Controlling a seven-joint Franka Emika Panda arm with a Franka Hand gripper.
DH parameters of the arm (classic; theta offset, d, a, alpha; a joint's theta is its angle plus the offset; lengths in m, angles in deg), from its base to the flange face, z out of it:
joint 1: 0 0.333 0 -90
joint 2: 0 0 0 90
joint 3: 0 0.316 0.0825 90
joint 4: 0 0 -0.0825 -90
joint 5: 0 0.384 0 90
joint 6: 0 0 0.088 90
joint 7: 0 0.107 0 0
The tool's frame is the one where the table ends.
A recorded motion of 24 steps. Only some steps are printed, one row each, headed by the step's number.
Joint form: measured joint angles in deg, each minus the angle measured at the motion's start. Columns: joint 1, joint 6, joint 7, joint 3, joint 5, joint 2, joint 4.
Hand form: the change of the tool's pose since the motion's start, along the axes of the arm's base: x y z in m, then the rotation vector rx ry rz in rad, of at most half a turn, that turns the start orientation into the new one. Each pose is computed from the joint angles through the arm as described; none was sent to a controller.
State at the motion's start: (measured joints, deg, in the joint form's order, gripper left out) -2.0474 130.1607 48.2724 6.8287 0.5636 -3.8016 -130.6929
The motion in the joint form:
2: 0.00 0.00 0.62 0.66 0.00 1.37 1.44
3: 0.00 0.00 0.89 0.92 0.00 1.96 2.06
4: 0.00 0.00 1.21 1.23 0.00 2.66 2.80
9: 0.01 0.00 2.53 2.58 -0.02 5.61 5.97
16: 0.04 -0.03 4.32 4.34 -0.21 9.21 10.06
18: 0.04 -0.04 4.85 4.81 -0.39 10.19 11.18
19: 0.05 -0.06 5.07 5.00 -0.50 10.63 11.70
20: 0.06 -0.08 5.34 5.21 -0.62 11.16 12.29
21: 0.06 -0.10 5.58 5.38 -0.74 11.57 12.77
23: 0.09 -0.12 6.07 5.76 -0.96 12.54 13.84
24: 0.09 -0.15 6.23 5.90 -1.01 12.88 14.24
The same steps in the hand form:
2: 0.0074 0.0066 -0.0010 0.0031 -0.0011 0.0009
3: 0.0106 0.0092 -0.0014 0.0046 -0.0015 0.0008
4: 0.0143 0.0124 -0.0020 0.0065 -0.0021 0.0006
9: 0.0300 0.0266 -0.0042 0.0161 -0.0052 0.0015
16: 0.0491 0.0458 -0.0060 0.0298 -0.0122 0.0027
18: 0.0542 0.0508 -0.0066 0.0325 -0.0144 0.0031
19: 0.0565 0.0530 -0.0068 0.0333 -0.0154 0.0037
20: 0.0591 0.0554 -0.0073 0.0345 -0.0162 0.0038
21: 0.0613 0.0573 -0.0075 0.0351 -0.0171 0.0035
23: 0.0661 0.0618 -0.0086 0.0375 -0.0185 0.0038
24: 0.0678 0.0633 -0.0088 0.0388 -0.0190 0.0037

